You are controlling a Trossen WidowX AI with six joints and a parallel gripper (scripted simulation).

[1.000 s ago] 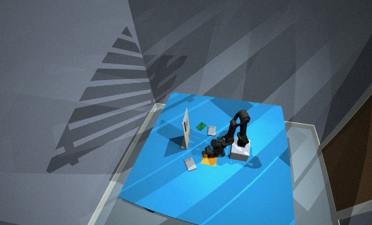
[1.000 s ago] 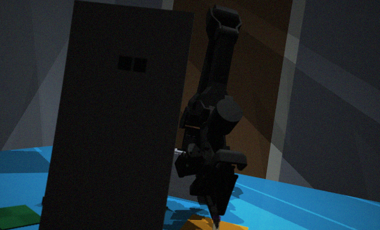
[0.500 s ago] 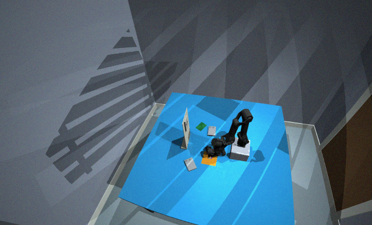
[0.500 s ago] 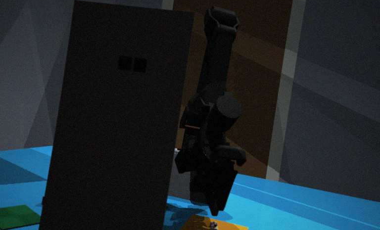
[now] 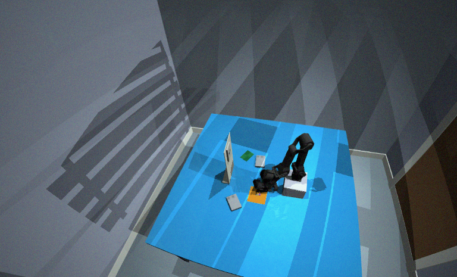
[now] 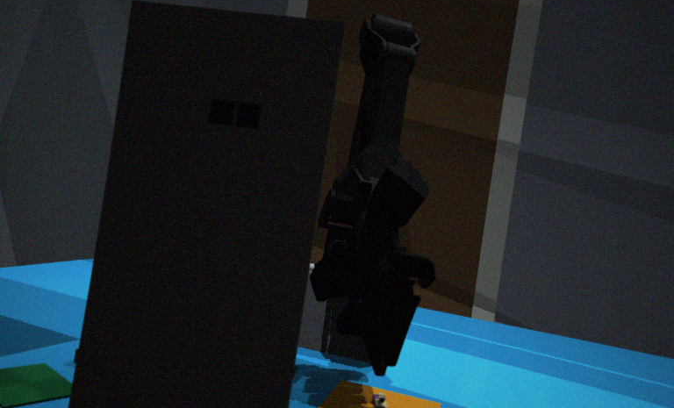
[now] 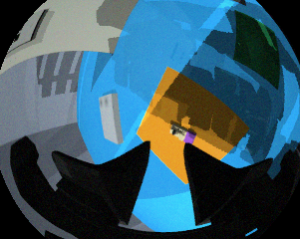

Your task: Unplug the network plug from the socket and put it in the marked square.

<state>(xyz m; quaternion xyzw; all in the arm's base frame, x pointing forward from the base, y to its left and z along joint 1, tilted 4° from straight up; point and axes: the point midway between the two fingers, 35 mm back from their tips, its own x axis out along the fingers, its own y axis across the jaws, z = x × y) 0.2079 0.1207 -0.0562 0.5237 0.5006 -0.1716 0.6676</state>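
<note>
My gripper tip is now 3 cm above the network plug. The rest, counted from my gripper tip: upright panel 23 cm ahead, 12 cm above, 11 cm to the right; then orange square 4 cm below.
</note>
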